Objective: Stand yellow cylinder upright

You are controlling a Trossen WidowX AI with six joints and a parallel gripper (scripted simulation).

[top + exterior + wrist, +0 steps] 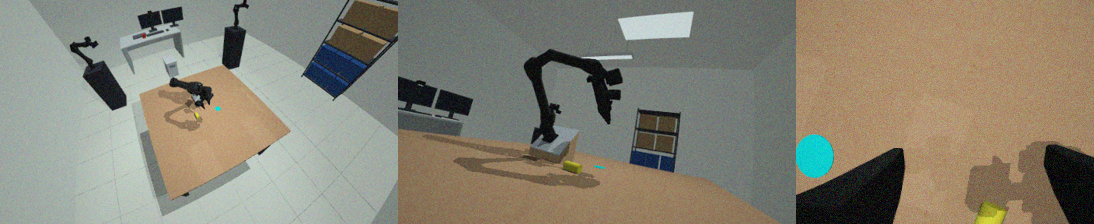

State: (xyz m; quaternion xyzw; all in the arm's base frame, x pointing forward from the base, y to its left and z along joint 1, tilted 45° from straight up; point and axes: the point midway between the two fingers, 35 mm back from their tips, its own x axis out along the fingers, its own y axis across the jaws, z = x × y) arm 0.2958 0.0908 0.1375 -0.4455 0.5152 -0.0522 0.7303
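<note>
My gripper tip is now 80 mm past the yellow tall cylinder, 80 mm to the left of it and 190 mm above it. From my gripper tip the other things lie so: cyan circle: 80 mm behind, 170 mm to the left, 210 mm below.
</note>
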